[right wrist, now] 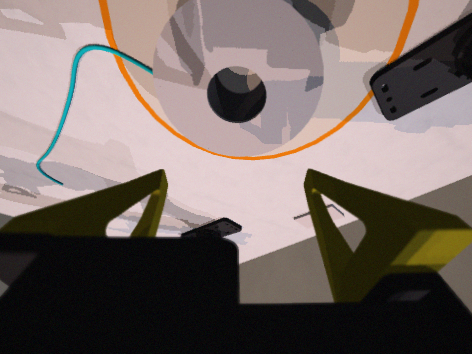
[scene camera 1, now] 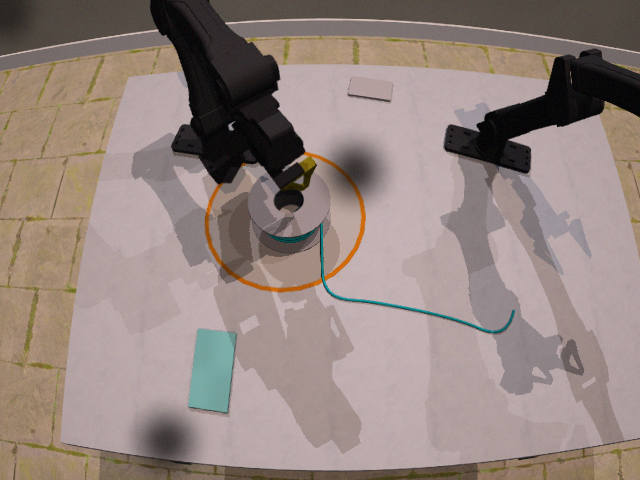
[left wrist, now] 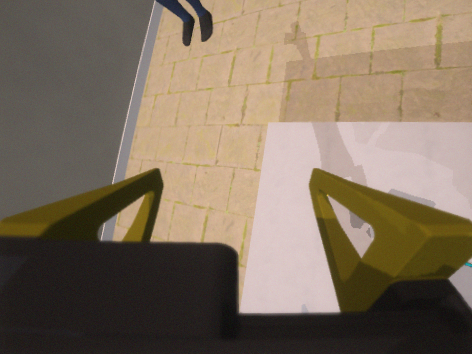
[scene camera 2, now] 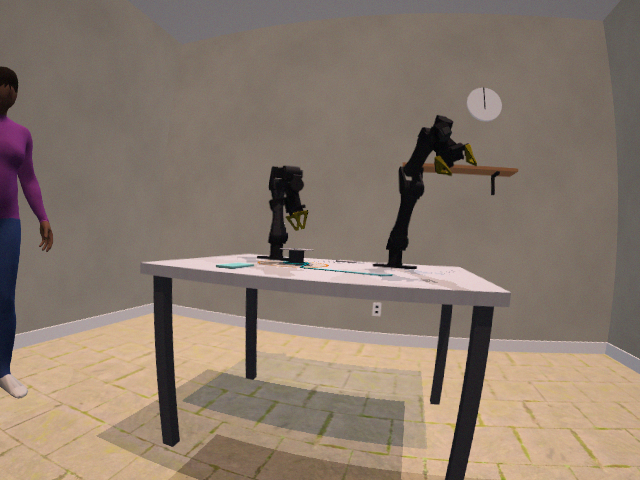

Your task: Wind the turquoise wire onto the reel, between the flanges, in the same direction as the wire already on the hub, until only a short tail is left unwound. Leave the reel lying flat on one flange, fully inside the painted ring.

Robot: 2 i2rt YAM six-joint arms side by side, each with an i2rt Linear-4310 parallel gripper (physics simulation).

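Where they show: left gripper, fingertip midpoint: (left wrist: 236,176) (scene camera 2: 464,169); right gripper, fingertip midpoint: (right wrist: 235,176) (scene camera 1: 290,169) (scene camera 2: 300,229); left arm's base at its link origin: (right wrist: 209,231) (scene camera 1: 488,149) (scene camera 2: 394,267); right arm's base at its link origin: (scene camera 2: 276,259).
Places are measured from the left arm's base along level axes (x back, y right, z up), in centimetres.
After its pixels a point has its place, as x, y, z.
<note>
The grey reel (scene camera 1: 313,211) @[-28.5, 31.0, 6.5] (scene camera 2: 296,255) @[-30.1, 34.1, 3.9] (right wrist: 300,90) @[-24.3, 40.7, 6.5] lies flat on one flange inside the orange painted ring (scene camera 1: 280,290) @[-42.0, 33.5, 0.0] (right wrist: 250,158) @[-15.7, 28.0, 0.0]. Some turquoise wire is wound on its hub. The unwound turquoise wire (scene camera 1: 361,300) @[-40.3, 19.2, 0.4] (scene camera 2: 351,271) @[-39.8, 4.3, 0.2] (right wrist: 72,82) @[-40.3, 19.1, 0.4] leaves the reel's lower right in scene camera 1, crosses the ring and runs right to a hooked free end. My right gripper (scene camera 1: 297,186) (scene camera 2: 298,227) @[-26.1, 35.5, 14.9] (right wrist: 235,176) @[-26.1, 35.5, 14.9] is open and empty above the reel; the arm hides part of it in scene camera 1. My left gripper (scene camera 2: 462,168) @[-39.9, -34.3, 36.5] (left wrist: 236,176) @[-39.9, -34.3, 36.5] is open and empty, high up and far from the reel.
A turquoise slab (scene camera 1: 211,370) @[-60.4, 40.8, 0.8] (scene camera 2: 235,265) @[-63.0, 38.3, 0.8] lies at the lower left in scene camera 1, and a pale slab (scene camera 1: 370,88) @[8.7, 28.6, 0.6] at the top. The left arm's base plate (scene camera 1: 511,155) @[-0.6, -5.2, 1.0] is at the right. The right arm's base plate (scene camera 1: 183,139) @[-15.2, 64.1, 1.0] (right wrist: 415,90) @[-13.4, 49.8, 1.0] is close to the ring.
</note>
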